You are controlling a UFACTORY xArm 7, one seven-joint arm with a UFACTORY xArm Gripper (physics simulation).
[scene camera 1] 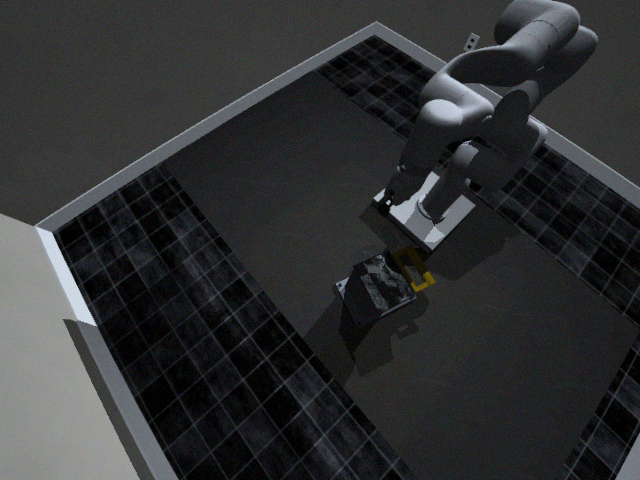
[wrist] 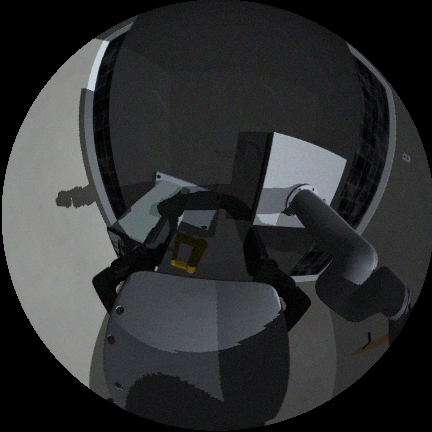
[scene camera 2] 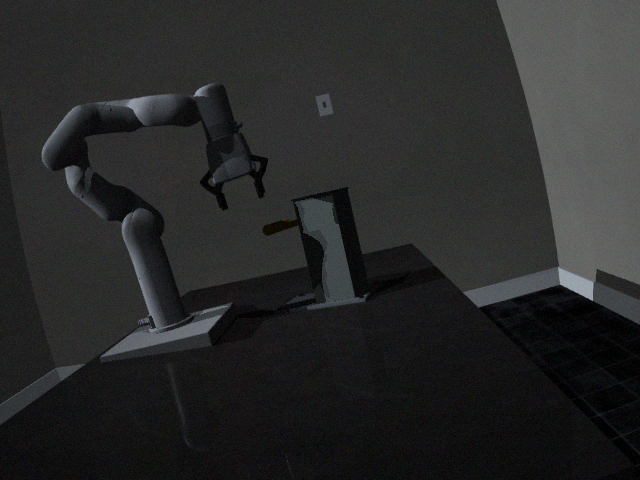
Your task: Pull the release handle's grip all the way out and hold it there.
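The release handle's yellow frame-shaped grip (scene camera 1: 428,279) (scene camera 2: 279,226) (wrist: 183,266) sticks out sideways near the top of a pale grey-green box housing (scene camera 1: 385,284) (scene camera 2: 330,248) (wrist: 145,212). The stem is hidden, so how far out the grip stands is unclear. My gripper (scene camera 1: 387,202) (scene camera 2: 241,201) (wrist: 207,232) is open, with nothing between its fingers. In the second scene view it hangs above and to the robot-base side of the grip, apart from it. In the wrist view the grip appears between the spread fingers, nearer the left one, and beyond them.
The housing stands upright on a light mounting plate (scene camera 1: 339,285) (scene camera 2: 338,303) fixed on the dark table (scene camera 1: 289,170) (scene camera 2: 330,392). The white robot base plate (scene camera 1: 457,214) (scene camera 2: 170,343) (wrist: 305,160) is close by on the grip's side. A wall outlet (scene camera 2: 324,104) is on the wall behind.
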